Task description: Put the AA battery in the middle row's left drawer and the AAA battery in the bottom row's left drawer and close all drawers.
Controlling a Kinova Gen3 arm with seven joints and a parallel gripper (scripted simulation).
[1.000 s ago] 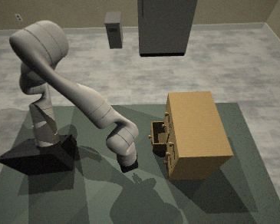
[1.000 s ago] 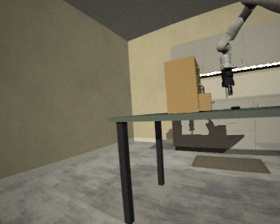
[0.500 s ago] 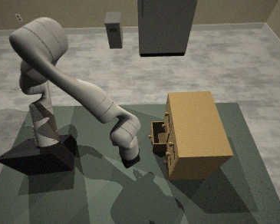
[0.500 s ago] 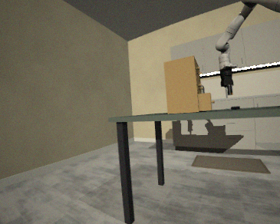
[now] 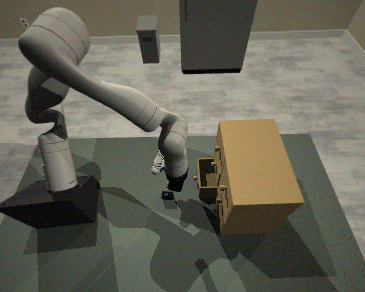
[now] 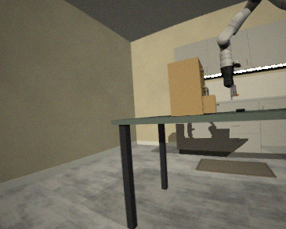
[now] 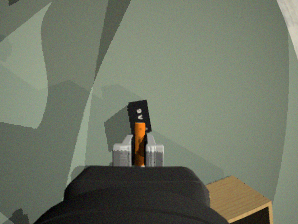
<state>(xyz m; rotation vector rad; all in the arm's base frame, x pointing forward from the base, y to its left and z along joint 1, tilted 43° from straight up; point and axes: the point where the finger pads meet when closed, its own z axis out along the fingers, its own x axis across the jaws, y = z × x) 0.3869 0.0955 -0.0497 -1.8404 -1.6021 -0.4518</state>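
The small black block lies 2 cm behind my hand and 11 cm below it. Also, from my hand: thin orange battery: 1 cm below; then green battery: 26 cm ahead, 6 cm to the left, 1 cm above.
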